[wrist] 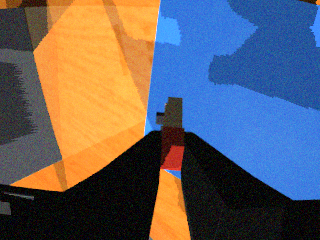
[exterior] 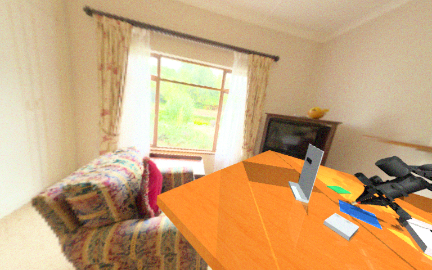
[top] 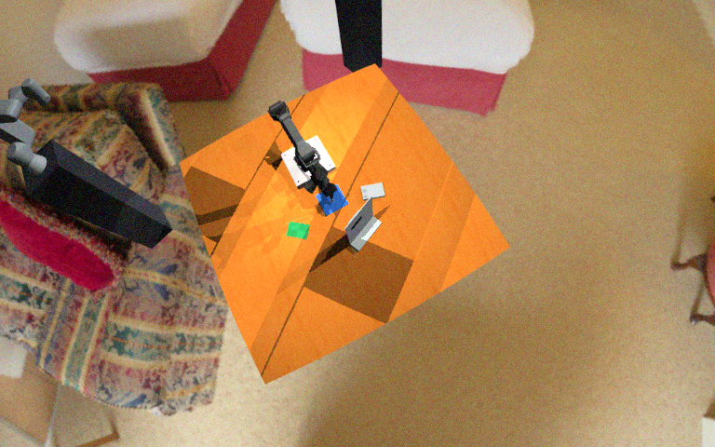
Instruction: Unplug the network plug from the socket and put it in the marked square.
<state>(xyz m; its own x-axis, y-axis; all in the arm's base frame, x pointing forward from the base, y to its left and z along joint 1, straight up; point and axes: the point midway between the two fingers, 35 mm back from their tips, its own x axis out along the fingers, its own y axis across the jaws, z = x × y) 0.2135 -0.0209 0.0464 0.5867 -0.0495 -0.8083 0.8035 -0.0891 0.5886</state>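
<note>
Now: the blue square 10 mm behind my gripper tip and 50 mm below it. Also, from my gripper tip: green square 220 mm to the right, 50 mm below; plug right at my gripper tip.
</note>
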